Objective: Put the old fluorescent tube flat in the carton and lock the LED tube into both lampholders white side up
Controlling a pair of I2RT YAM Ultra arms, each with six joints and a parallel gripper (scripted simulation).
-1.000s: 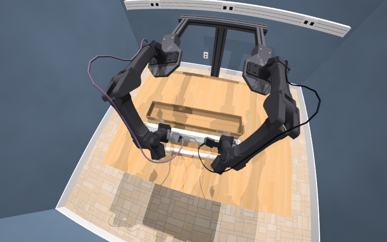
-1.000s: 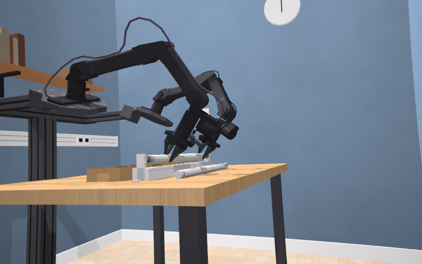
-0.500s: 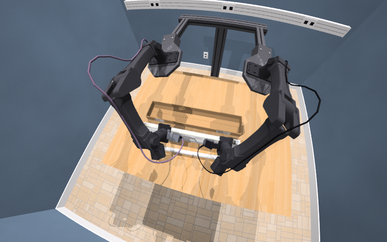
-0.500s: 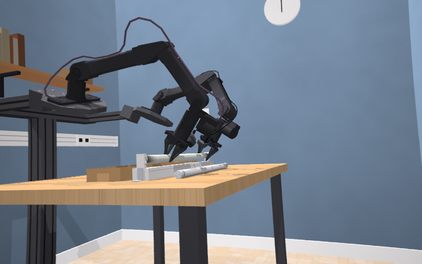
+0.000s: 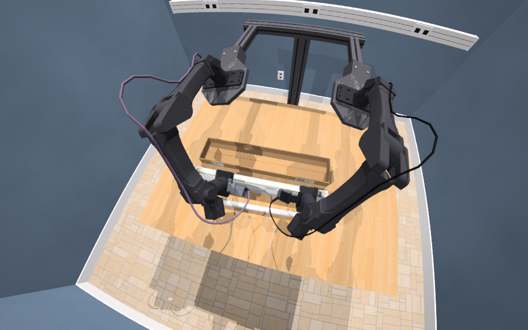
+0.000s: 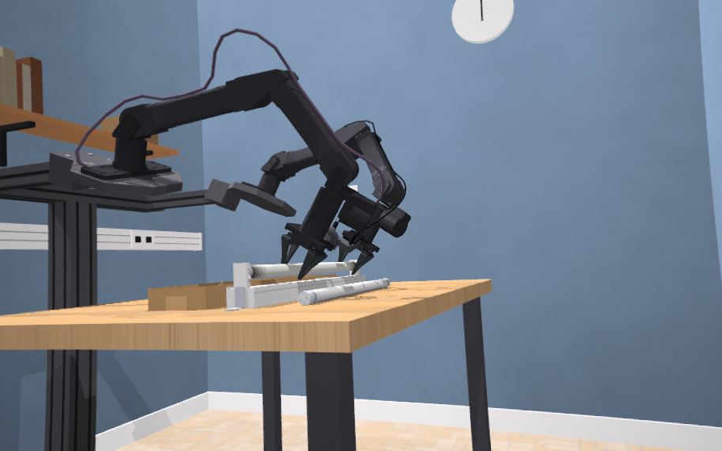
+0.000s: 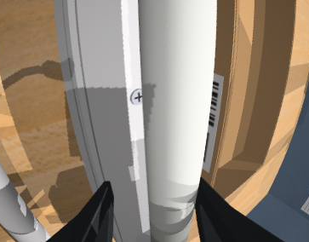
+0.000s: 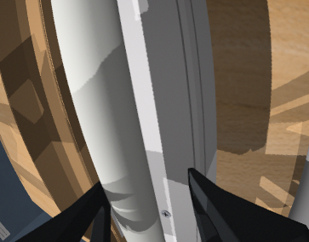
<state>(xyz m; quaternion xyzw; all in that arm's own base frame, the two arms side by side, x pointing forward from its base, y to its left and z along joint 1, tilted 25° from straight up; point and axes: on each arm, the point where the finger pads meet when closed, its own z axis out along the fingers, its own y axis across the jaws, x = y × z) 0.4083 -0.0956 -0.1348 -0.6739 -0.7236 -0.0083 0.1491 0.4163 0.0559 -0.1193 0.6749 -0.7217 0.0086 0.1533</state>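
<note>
Right now my right hand is 10 mm past the old fluorescent tube and 120 mm to the right of it. Also, from my right hand: light fixture: 10 mm behind, 120 mm to the left, 10 mm below; LED tube: 90 mm ahead, 140 mm to the left, 50 mm below; brown carton: 150 mm behind, 120 mm to the left, 40 mm below.
</note>
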